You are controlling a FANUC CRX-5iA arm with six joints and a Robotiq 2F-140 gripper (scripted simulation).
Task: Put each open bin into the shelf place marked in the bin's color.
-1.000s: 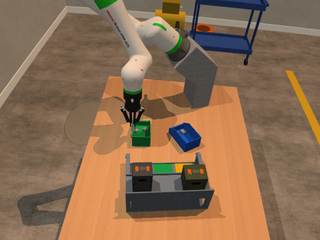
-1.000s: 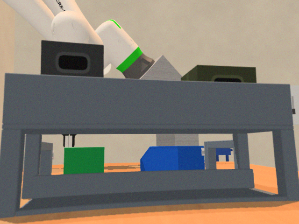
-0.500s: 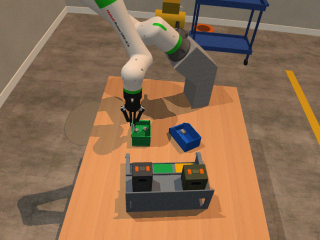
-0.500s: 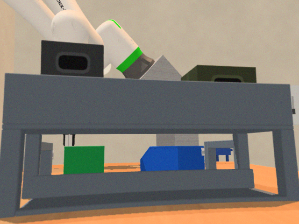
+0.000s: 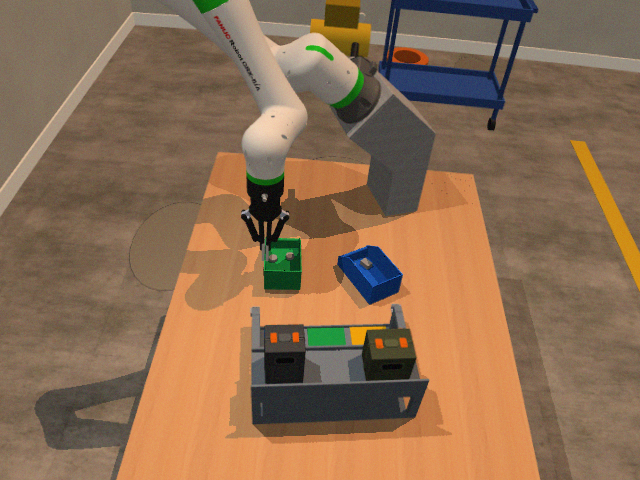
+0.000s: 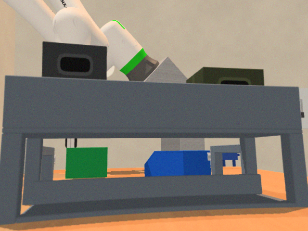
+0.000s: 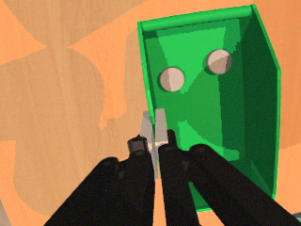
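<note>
The green bin lies 5 cm to the left of my hand, 4 cm below it and 1 cm behind it. From my hand the other things lie so: black box 38 cm ahead, 11 cm to the left, 8 cm above; then olive box 35 cm ahead, 33 cm to the left, 6 cm above; then blue bin 29 cm to the left, 5 cm below, 2 cm behind.
</note>
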